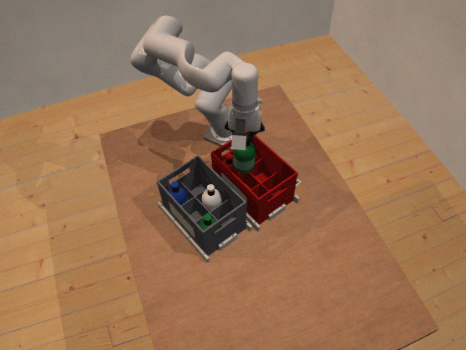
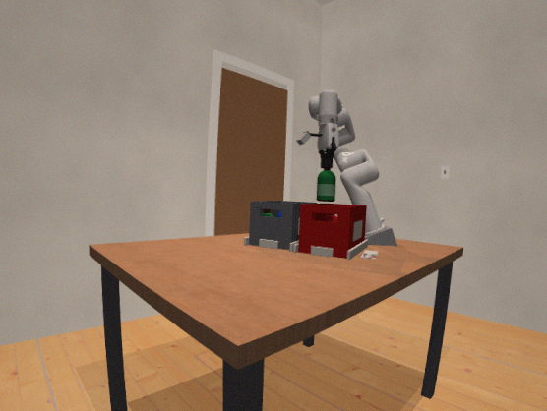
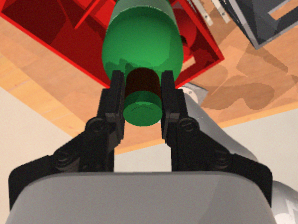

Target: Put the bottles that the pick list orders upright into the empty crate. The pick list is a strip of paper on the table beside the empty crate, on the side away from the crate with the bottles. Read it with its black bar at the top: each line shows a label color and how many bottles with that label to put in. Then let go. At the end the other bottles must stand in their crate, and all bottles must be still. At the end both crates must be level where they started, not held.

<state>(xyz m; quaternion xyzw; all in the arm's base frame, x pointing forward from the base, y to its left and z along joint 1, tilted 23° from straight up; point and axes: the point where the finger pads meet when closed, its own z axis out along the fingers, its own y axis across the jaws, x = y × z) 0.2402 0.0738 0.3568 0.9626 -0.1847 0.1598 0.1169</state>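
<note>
Right now my hand is 70 mm above the green bottle. From my hand the other things lie so: white bottle (250 mm below, 130 mm to the right, 30 mm ahead); then red bottle (250 mm below, 90 mm behind, 30 mm to the right); then red crate (250 mm below, 40 mm to the left, 20 mm behind).
</note>
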